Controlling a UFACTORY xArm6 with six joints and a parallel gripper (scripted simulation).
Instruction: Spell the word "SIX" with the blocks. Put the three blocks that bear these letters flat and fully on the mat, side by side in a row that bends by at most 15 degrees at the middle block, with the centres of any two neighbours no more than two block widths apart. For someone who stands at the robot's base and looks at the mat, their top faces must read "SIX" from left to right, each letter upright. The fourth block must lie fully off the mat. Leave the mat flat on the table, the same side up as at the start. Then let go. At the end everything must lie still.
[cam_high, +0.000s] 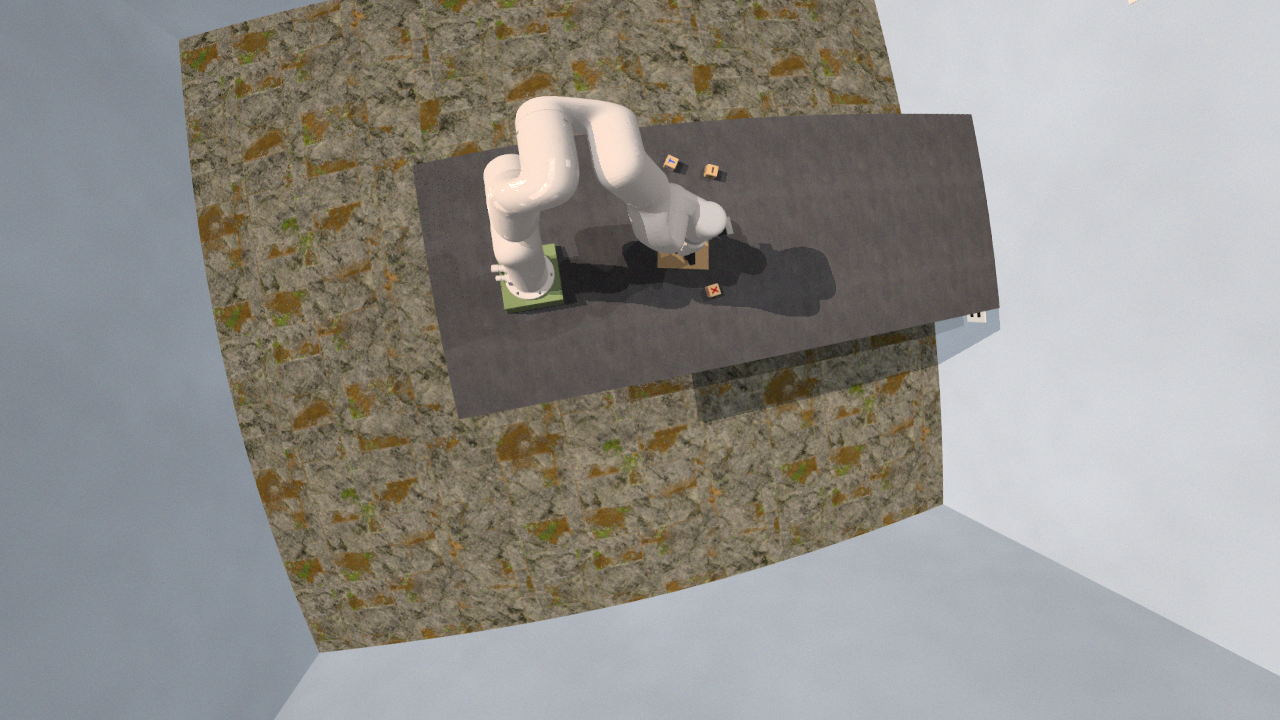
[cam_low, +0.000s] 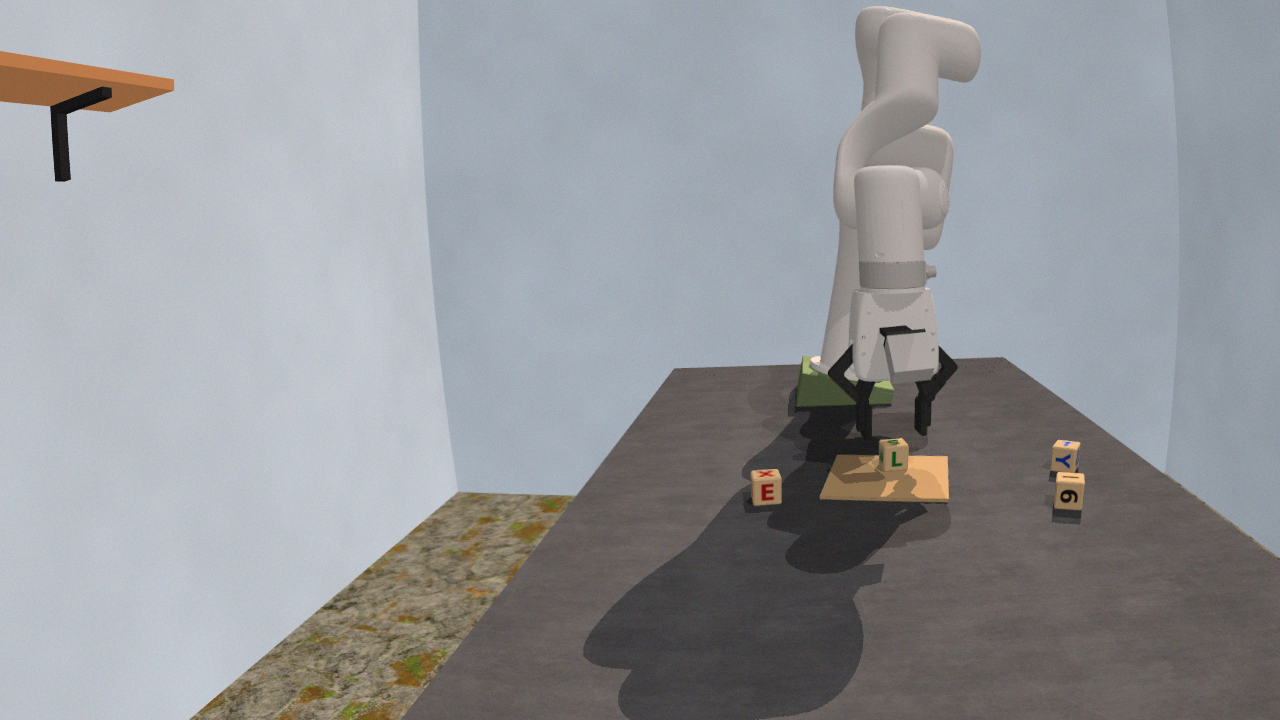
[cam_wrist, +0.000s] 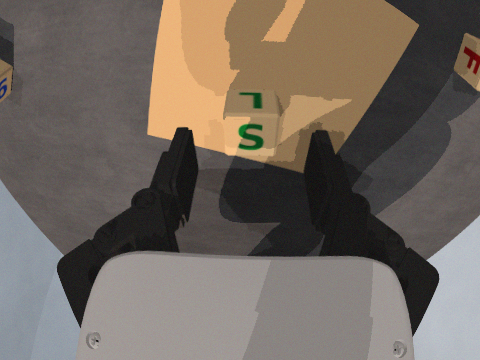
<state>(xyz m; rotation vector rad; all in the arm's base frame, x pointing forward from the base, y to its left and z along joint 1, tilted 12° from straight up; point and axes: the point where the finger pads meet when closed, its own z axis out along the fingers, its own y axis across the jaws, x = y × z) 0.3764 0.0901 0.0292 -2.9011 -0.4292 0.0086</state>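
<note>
My gripper is now 4 cm above the S block. Round my hand: X block: 13 cm to the right, 11 cm ahead, 4 cm below; tan mat: 6 cm below, 3 cm ahead; blue-lettered block: 21 cm to the left, 4 cm below, 1 cm behind.
</note>
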